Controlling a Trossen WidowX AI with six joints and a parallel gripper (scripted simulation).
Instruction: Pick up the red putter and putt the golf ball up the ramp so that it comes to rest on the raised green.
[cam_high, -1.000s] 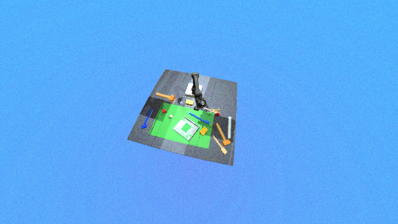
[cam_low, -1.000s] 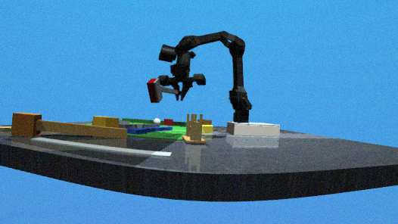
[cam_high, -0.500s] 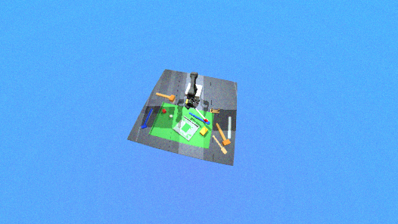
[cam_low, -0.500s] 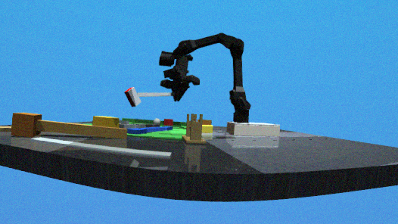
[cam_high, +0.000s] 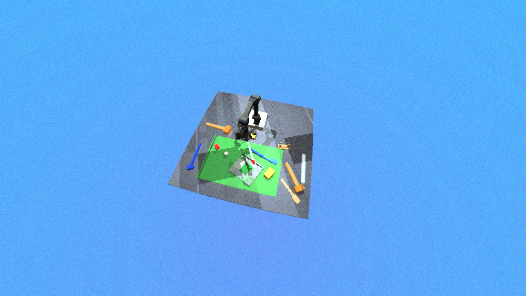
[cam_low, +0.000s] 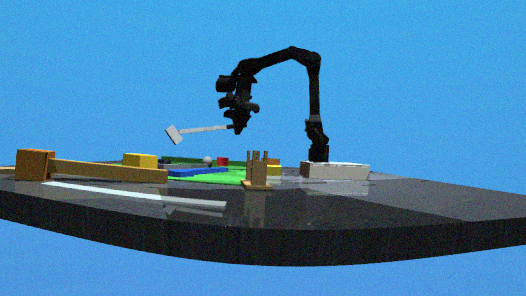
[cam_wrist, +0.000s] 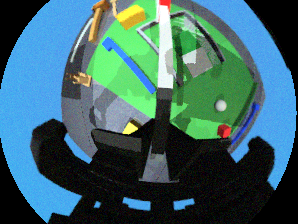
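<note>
Right now my gripper tip is 100 mm short of the red putter, 70 mm to the right of it and 10 mm below it. Also, from my gripper tip: red cube: 110 mm ahead, 290 mm to the right, 110 mm below; then yellow block: 220 mm ahead, 280 mm to the left, 110 mm below; then white golf ball: 150 mm ahead, 170 mm to the right, 110 mm below.
</note>
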